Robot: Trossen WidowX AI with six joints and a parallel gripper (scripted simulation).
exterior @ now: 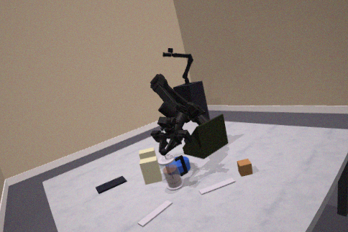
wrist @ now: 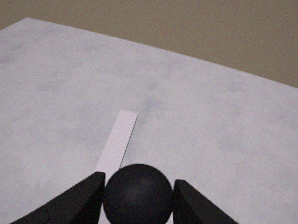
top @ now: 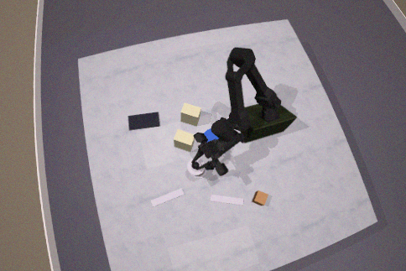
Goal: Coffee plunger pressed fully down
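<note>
The coffee press lies 9 cm below my gripper tip and 3 cm behind it. From my gripper tip the other things lie so: orange cube 23 cm behind, 22 cm to the left, 15 cm below; then dark flat tile 33 cm to the right, 17 cm below, 12 cm ahead.
</note>
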